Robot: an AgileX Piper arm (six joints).
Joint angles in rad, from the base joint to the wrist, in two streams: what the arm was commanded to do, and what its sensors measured. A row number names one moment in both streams.
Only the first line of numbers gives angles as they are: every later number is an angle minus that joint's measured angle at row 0.
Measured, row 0:
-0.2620, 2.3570, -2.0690, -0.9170, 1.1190, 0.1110
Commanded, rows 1 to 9:
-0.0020, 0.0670, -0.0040, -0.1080, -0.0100, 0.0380
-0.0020, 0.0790, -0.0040, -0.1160, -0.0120, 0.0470
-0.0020, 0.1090, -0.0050, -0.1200, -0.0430, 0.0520
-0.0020, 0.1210, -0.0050, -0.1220, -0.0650, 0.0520
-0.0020, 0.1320, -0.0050, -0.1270, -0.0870, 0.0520
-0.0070, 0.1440, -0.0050, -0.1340, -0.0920, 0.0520
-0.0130, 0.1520, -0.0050, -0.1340, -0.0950, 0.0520
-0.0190, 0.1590, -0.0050, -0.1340, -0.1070, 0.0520
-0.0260, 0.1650, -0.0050, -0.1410, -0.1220, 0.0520
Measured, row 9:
-0.0110, 0.1560, 0.0000, -0.1130, -0.1040, 0.0460
